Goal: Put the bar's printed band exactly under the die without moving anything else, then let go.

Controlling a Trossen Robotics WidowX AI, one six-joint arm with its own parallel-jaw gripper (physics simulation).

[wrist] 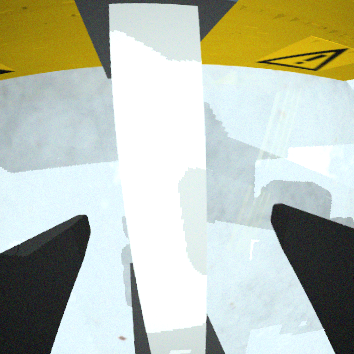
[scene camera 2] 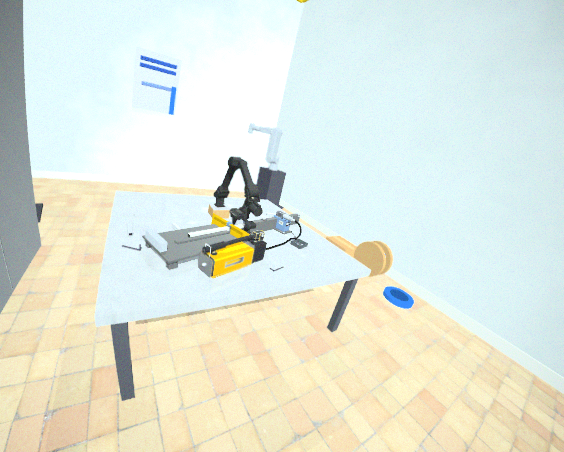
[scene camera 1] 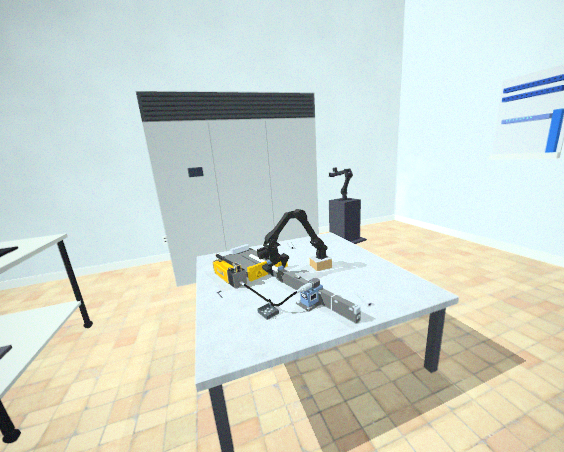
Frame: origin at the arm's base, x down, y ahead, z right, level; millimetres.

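Where they show: gripper, fingertip midpoint: (wrist: 180, 219); arm's base, link origin: (scene camera 2: 219, 205) (scene camera 1: 321, 257).
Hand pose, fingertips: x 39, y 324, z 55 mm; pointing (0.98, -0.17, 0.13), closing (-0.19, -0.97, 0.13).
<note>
Things, the pixels of their top centre, and the offset from my fingertips. "pt": a spot on its surface instead.
- yellow guard, surface spot: (wrist: 45, 40) pt dx -10, dy +57, dz +70 mm
- blue device, surface spot: (scene camera 1: 309, 297) pt dx -33, dy +39, dz -401 mm
- yellow motor housing, surface spot: (scene camera 2: 232, 260) pt dx -29, dy +324, dz +242 mm
- small dark box, surface spot: (scene camera 1: 268, 311) (scene camera 2: 297, 244) pt dx +27, dy +229, dz -302 mm
The white bar (scene camera 2: 209, 232) (wrist: 162, 130) lies lengthwise over the grey bed of the yellow-and-grey machine. In the wrist view it passes through a dark opening in the yellow guard (wrist: 45, 40) (scene camera 1: 258, 270) and runs toward the grey rail (scene camera 1: 342, 306). My gripper (wrist: 180, 219) is open, with one black finger on each side of the bar and gaps between them. In both scene views it is low beside the guard, and its fingertips are hard to make out. The die and the bar's printed band cannot be made out.
A blue device (scene camera 1: 309, 297) (scene camera 2: 283, 223) stands beside the rail. A black cable links it toward the yellow motor housing (scene camera 2: 232, 260) (scene camera 1: 223, 271). A small dark box (scene camera 1: 268, 311) (scene camera 2: 299, 243) lies near the cable. The arm's wooden base (scene camera 1: 320, 264) stands behind the rail.
</note>
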